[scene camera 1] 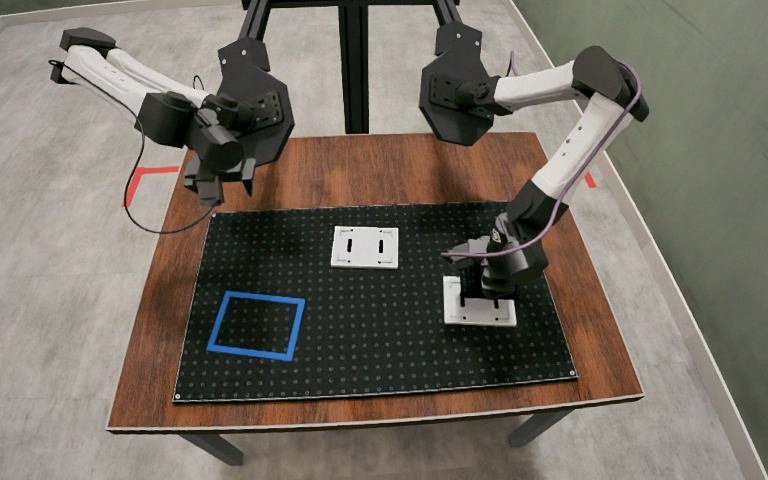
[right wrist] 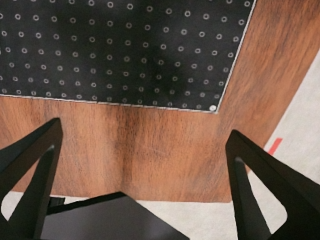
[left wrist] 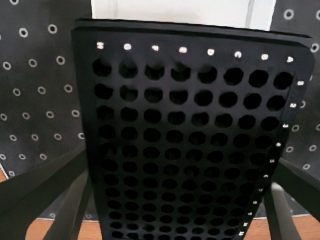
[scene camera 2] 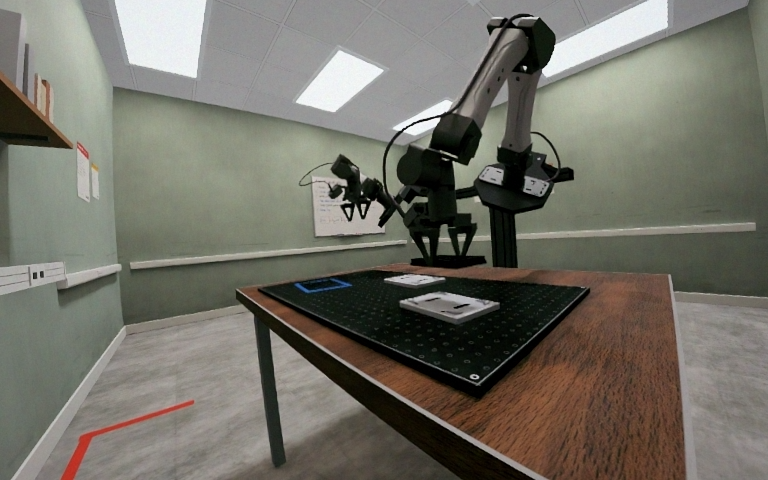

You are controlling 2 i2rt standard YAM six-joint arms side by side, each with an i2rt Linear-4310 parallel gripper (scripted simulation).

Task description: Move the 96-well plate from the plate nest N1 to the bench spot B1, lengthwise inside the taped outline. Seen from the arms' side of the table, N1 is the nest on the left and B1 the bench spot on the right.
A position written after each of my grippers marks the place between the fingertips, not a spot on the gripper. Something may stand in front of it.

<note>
In view: my left gripper [scene camera 2: 446,264], my right gripper [scene camera 1: 229,196], a black 96-well plate [scene camera 1: 470,279] and a white nest [scene camera 1: 476,310].
The black 96-well plate is seen too in the left wrist view [left wrist: 122,125] and in scene camera 2 [scene camera 2: 442,261]. My left gripper is seen too in the left wrist view [left wrist: 179,157]. My right gripper is seen too in the right wrist view [right wrist: 147,132] and in scene camera 2 [scene camera 2: 356,220]. The right wrist view misses the black 96-well plate: it is out of frame.
</note>
